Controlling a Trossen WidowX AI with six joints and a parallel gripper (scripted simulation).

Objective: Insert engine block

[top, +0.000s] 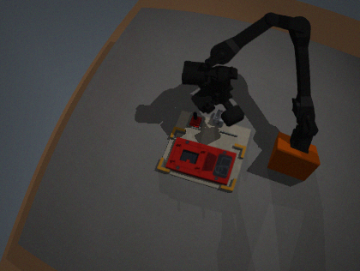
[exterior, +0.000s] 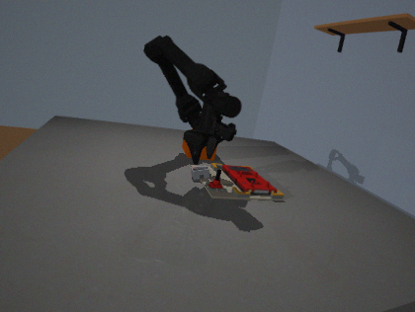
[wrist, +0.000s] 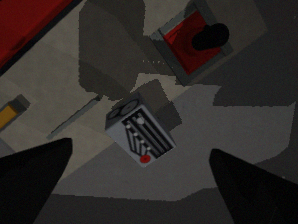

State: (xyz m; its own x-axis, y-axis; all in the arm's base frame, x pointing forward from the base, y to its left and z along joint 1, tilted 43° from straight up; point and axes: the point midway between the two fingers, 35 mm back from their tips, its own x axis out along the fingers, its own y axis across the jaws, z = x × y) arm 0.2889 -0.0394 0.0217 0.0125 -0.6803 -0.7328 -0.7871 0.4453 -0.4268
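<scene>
The grey engine block lies 40 mm below my gripper tip. Also, from my gripper tip: stand (70 mm ahead, 40 mm to the left, 20 mm below).
</scene>
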